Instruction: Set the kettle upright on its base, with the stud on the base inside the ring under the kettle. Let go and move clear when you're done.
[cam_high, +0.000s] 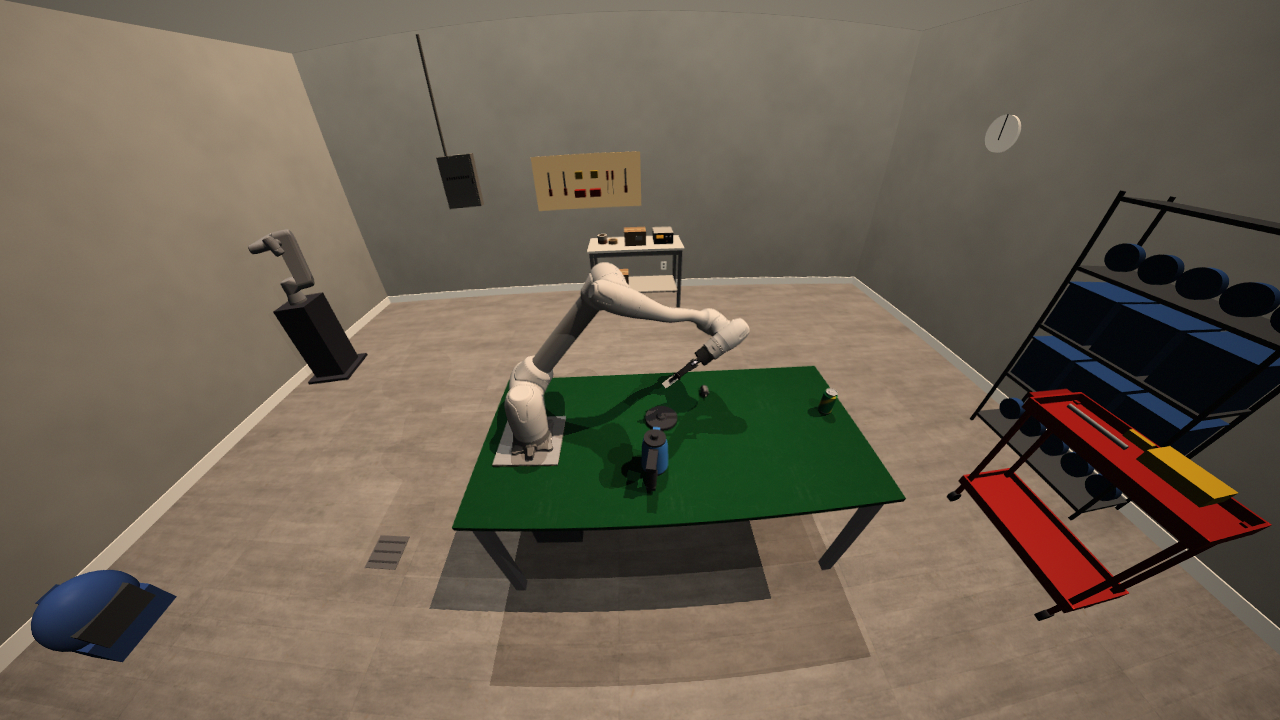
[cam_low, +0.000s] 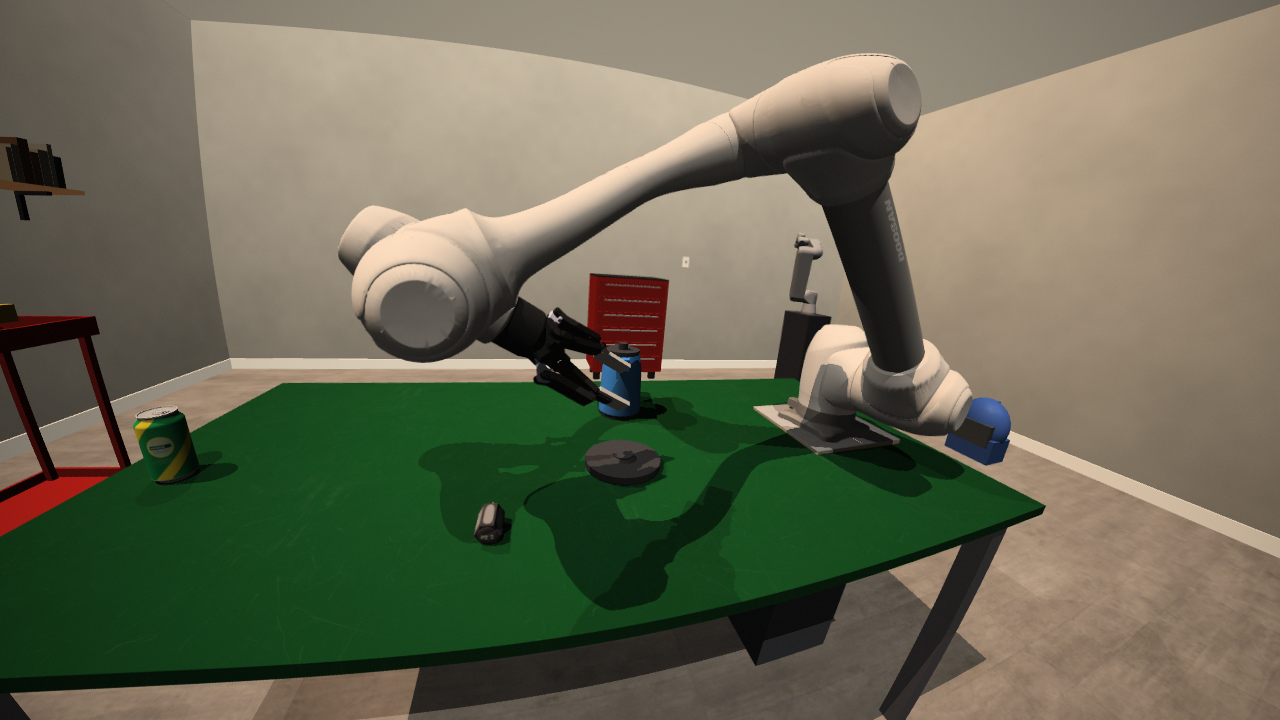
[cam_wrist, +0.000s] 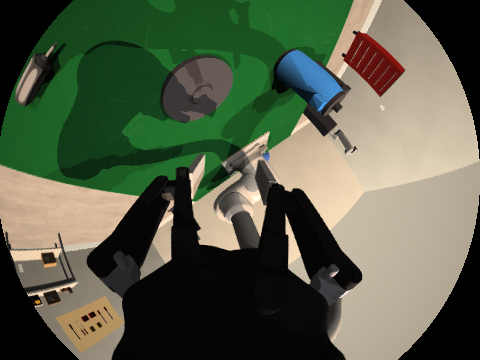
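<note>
Now: hand 320 mm to the left of the blue kettle, 140 mm past it and 100 mm above it. Round my hand: yellow can 760 mm ahead, 150 mm to the right, 130 mm below; then dark round base 180 mm below, 40 mm to the right, 40 mm behind.
</note>
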